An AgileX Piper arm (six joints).
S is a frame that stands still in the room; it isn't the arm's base.
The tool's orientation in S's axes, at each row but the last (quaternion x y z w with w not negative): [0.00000 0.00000 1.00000 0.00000]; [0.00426 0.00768 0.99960 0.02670]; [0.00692 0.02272 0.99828 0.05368]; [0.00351 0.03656 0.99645 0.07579]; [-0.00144 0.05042 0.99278 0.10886]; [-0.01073 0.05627 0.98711 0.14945]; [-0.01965 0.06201 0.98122 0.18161]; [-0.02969 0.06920 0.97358 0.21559]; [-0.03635 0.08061 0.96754 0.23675]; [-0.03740 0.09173 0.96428 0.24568]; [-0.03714 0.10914 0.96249 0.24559]
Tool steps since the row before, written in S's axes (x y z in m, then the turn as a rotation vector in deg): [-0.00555 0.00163 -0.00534 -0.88 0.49 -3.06]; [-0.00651 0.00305 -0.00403 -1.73 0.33 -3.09]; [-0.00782 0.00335 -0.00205 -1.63 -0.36 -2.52]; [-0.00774 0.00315 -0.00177 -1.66 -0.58 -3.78]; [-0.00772 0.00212 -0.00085 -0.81 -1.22 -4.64]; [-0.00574 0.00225 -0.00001 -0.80 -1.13 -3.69]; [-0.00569 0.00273 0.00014 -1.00 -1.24 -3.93]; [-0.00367 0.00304 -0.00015 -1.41 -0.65 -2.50]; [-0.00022 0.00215 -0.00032 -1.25 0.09 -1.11]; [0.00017 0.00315 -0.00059 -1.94 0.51 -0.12]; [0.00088 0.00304 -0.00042 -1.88 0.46 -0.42]
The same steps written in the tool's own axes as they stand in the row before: [0.00555 -0.00163 -0.00534 0.88 -0.49 -3.06]; [0.00663 -0.00276 -0.00404 1.72 -0.29 -3.10]; [0.00811 -0.00259 -0.00203 1.55 0.42 -2.56]; [0.00812 -0.00207 -0.00163 1.55 0.54 -3.83]; [0.00801 -0.00047 -0.00070 0.59 0.90 -4.75]; [0.00614 -0.00044 0.00027 0.57 0.91 -3.79]; [0.00627 -0.00047 0.00058 0.73 1.06 -4.04]; [0.00460 -0.00119 0.00040 1.23 0.88 -2.53]; [0.00120 -0.00182 0.00006 1.27 0.35 -1.04]; [0.00139 -0.00289 0.00003 1.95 0.47 0.03]; [0.00069 -0.00310 0.00027 1.91 0.43 -0.27]
